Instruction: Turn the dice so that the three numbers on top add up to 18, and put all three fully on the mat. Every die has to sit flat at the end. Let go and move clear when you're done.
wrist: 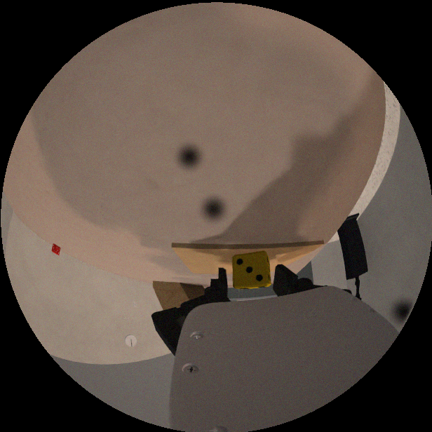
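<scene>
The yellow die [251, 270] shows a three-pip face in the wrist view, between the fingertips at the lower middle. My gripper [250, 279] is open, with a finger on each side of the die and small gaps beside it. A flat tan-orange board [192, 256], which looks like the mat, lies behind the die. The die's underside is hidden, so I cannot tell whether it sits flat, nor which face is on top. The red die [56, 249] is small and far off at the left, its pips too small to read. The blue die does not show.
A brown wooden piece [164, 294] shows beside the left finger, partly hidden by it. A pale round disc [131, 341] lies at the lower left. A speckled light strip [384, 155] runs along the right. A broad shadow falls across the pinkish surface [150, 100].
</scene>
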